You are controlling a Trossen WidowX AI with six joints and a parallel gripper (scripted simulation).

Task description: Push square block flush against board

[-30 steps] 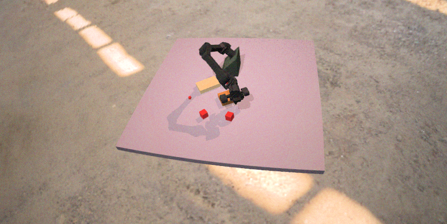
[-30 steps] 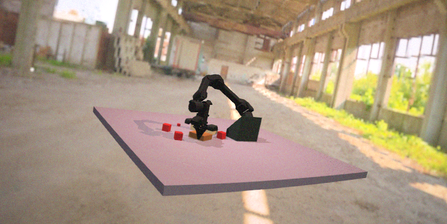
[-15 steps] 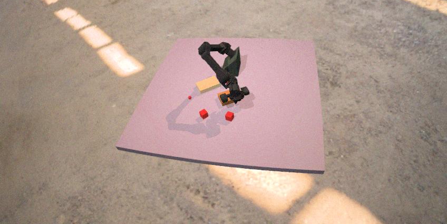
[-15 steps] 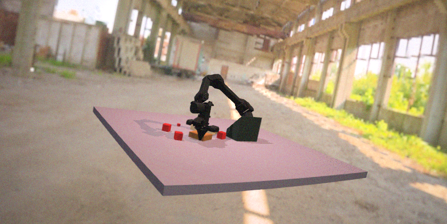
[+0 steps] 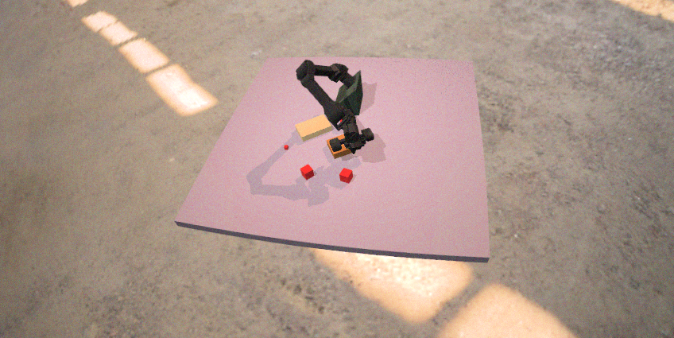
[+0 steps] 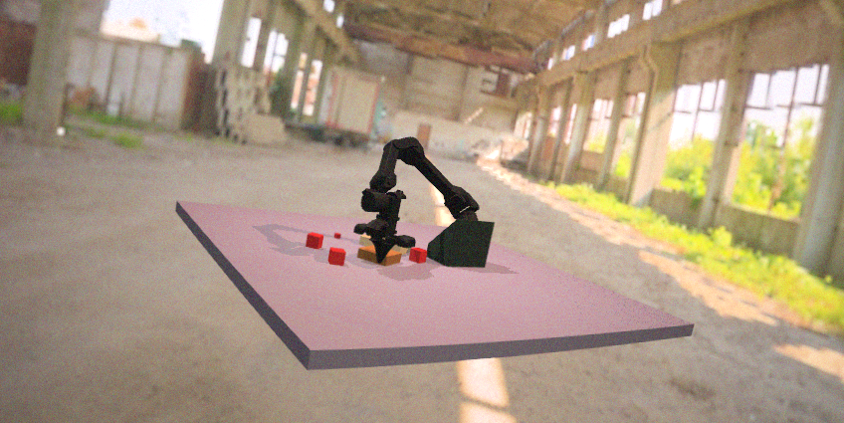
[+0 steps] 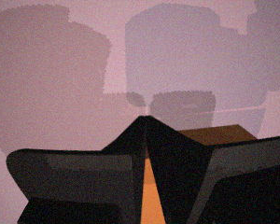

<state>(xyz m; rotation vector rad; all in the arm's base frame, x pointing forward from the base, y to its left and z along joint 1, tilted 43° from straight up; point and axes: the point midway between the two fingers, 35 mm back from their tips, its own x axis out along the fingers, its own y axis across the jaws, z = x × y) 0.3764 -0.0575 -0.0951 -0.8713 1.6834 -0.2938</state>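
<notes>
Right now the square block is 60 mm to the right of my gripper tip, 40 mm behind it and 10 mm above it. From my gripper tip the other things lie so: red piece (320 mm to the right, 50 mm behind); then board (200 mm to the right, 170 mm behind, 10 mm above).
</notes>
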